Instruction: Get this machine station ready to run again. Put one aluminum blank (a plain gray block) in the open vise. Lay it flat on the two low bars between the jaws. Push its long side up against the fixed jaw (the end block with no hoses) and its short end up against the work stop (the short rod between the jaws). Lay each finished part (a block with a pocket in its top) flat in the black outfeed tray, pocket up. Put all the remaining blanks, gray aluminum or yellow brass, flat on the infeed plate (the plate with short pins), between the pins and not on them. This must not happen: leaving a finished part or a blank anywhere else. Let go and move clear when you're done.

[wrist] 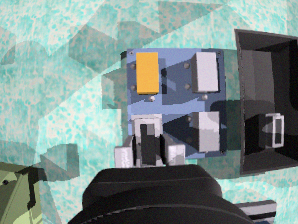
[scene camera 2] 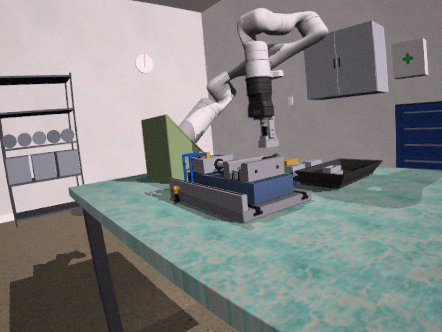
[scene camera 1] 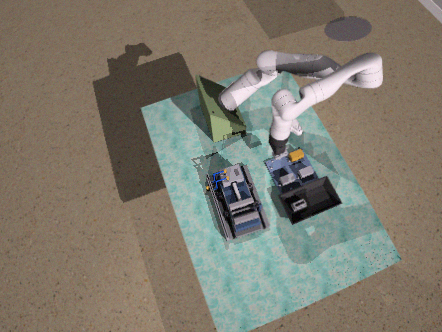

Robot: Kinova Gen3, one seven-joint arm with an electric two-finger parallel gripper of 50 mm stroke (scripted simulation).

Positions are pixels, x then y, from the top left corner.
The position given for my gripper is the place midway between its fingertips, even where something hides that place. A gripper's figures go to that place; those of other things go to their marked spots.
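A finished part (wrist: 268, 122) is 34 cm from the lens. A yellow brass blank (wrist: 146, 63) is 27 cm from the lens. The marked spots on the finished part and the yellow brass blank are 23 cm apart. My gripper (wrist: 148, 145) is 18 cm from the lens.
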